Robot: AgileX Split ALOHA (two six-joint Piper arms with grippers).
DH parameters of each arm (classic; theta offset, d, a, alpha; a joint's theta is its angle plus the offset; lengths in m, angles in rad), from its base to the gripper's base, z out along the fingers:
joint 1: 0 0.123 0 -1.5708
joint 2: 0.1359 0 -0.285 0
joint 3: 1.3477 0 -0.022 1.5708
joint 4: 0 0.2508 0 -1.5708
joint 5: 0 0 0.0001 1.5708
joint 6: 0 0.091 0 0
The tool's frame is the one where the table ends.
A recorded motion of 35 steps. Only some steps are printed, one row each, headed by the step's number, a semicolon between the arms.
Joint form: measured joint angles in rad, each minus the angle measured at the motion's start. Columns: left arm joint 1, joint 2, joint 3, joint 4, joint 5, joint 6; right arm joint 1, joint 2, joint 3, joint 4, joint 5, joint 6.
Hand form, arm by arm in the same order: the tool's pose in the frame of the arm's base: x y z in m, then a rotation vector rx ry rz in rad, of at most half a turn. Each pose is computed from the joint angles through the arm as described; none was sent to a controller.
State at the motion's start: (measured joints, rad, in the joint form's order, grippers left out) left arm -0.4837 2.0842 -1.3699 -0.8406 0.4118 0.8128; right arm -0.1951 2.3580 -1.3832 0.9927 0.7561 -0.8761
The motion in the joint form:
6: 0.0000 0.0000 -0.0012 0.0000 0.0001 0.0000; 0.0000 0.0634 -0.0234 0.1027 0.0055 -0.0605
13: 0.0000 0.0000 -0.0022 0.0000 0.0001 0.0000; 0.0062 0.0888 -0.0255 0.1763 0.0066 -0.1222
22: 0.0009 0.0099 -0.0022 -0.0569 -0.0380 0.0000; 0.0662 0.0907 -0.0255 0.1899 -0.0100 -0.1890
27: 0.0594 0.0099 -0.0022 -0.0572 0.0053 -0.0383; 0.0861 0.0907 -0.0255 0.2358 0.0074 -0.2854
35: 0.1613 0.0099 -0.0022 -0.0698 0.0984 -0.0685; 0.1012 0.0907 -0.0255 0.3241 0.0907 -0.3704
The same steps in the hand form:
6: 0.3784 -0.2295 0.1523 0.7472 2.3978 -0.5719; 0.4250 -0.0270 0.0228 0.1784 2.7144 0.8998
13: 0.3786 -0.2296 0.1526 0.7471 2.3968 -0.5720; 0.4267 -0.0226 0.0150 0.1819 2.6816 0.9347
22: 0.3824 -0.2299 0.1503 0.6616 2.3954 -0.5859; 0.4286 0.0022 0.0140 0.0354 2.6798 0.9189
27: 0.3917 -0.2086 0.1494 0.5695 2.4459 -0.6110; 0.4299 0.0126 0.0162 -0.0718 2.6363 0.9399
35: 0.4036 -0.1719 0.1482 0.4432 2.5191 -0.6675; 0.4304 0.0258 0.0230 -0.1318 2.5577 1.0625

